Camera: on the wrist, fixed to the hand. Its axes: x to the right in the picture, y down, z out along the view.
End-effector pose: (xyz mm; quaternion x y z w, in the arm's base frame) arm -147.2 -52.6 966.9 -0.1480 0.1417 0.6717 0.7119
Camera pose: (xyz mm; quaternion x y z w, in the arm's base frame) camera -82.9 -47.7 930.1 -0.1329 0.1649 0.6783 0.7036
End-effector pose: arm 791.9 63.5 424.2 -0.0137 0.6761 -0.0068 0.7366
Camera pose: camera 762.9 -0.7 400.6 0.0149 0.6807 -0.0115 0.7323
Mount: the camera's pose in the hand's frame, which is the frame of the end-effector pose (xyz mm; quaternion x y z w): 22.9 -63.2 -31.6 0.0242 0.0066 0.0159 0.9996
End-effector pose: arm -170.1 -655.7 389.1 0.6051 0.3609 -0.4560 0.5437
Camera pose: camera -216.6 -616.5 346.5 0.6268 0.3437 -0.4519 0.5337
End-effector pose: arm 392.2 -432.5 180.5 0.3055 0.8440 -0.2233 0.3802
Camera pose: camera 320.9 -450.4 191.1 0.3294 0.8358 -0.2356 0.3706
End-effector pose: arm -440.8 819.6 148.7 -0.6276 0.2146 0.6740 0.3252
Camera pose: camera -373.8 845.4 129.8 -0.6205 0.2429 0.6695 0.3281
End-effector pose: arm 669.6 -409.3 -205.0 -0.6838 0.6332 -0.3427 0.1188
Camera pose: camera 698.8 -411.7 -136.7 -0.6683 0.6363 -0.3605 0.1366
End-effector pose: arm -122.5 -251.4 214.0 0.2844 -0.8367 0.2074 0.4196
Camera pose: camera -74.1 -287.3 257.4 0.2798 -0.8331 0.2361 0.4148
